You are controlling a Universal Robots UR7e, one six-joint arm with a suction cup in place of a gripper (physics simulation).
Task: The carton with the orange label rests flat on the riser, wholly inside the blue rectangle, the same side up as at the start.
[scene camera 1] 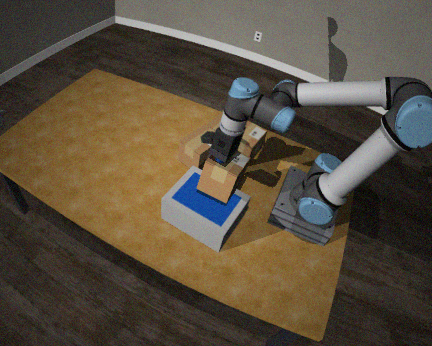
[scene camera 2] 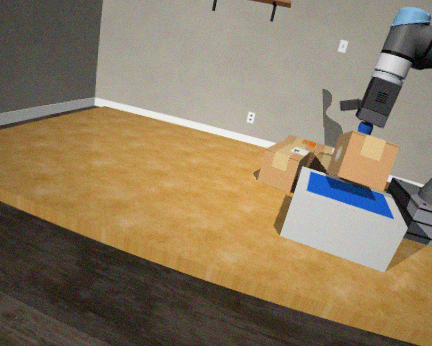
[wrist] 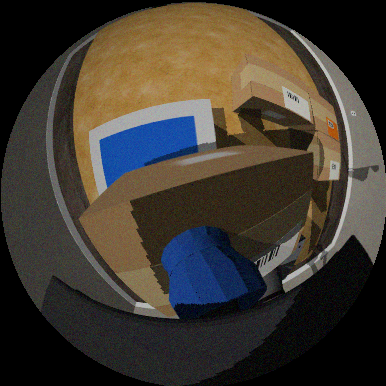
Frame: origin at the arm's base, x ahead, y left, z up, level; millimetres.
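Seen in the pictures: hand, its tool point: (scene camera 1: pixel 220 161) (scene camera 2: pixel 360 139) (wrist: pixel 203 240).
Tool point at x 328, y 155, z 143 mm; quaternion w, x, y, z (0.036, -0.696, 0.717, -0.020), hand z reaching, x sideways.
Note:
Pixels of each thing's top centre, then the offset from my tool point to it. Level surfaces: height alone.
- brown carton, centre of its top: (wrist: pixel 239 287) (scene camera 2: pixel 370 131) (scene camera 1: pixel 228 156) dx -19, dy -15, dz +23 mm
- grey-white riser, centre of its top: (wrist: pixel 149 193) (scene camera 2: pixel 348 192) (scene camera 1: pixel 207 197) dx -7, dy +67, dz -123 mm
- blue rectangle, centre of its top: (wrist: pixel 149 193) (scene camera 2: pixel 348 192) (scene camera 1: pixel 207 197) dx -7, dy +67, dz -123 mm
- carton with the orange label, centre of its top: (wrist: pixel 326 115) (scene camera 2: pixel 300 142) (scene camera 1: pixel 226 122) dx +145, dy -356, dz -128 mm
- carton with a white label, centre of its top: (wrist: pixel 285 85) (scene camera 2: pixel 289 149) (scene camera 1: pixel 202 138) dx +172, dy -193, dz -128 mm
- white-labelled carton, centre of its top: (wrist: pixel 331 158) (scene camera 2: pixel 330 151) (scene camera 1: pixel 248 133) dx +30, dy -356, dz -128 mm
- wooden table, height of its surface: dz -243 mm
The suction cup (scene camera 1: pixel 220 161) (scene camera 2: pixel 365 128) (wrist: pixel 210 270) is on and holds a brown carton (scene camera 1: pixel 216 187) (scene camera 2: pixel 367 161) (wrist: pixel 225 200) by its top. This carton carries a white barcode label; no orange label shows on it. It hangs over the back part of the grey-white riser (scene camera 1: pixel 186 216) (scene camera 2: pixel 340 230) (wrist: pixel 205 120), casting a shadow on the blue rectangle (scene camera 1: pixel 200 202) (scene camera 2: pixel 325 185) (wrist: pixel 150 145). The carton with the orange label (scene camera 2: pixel 309 143) (wrist: pixel 320 114) stands among cartons behind the riser; its label does not show in scene camera 1.
A carton with a white label (scene camera 2: pixel 285 165) (wrist: pixel 270 85) stands behind the riser, next to the orange-labelled one. Another white-labelled carton (scene camera 1: pixel 258 142) (wrist: pixel 325 162) stands at the back. The robot's base (scene camera 1: pixel 300 220) (scene camera 2: pixel 412 210) is right of the riser on the wooden table (scene camera 1: pixel 100 150) (scene camera 2: pixel 150 175).

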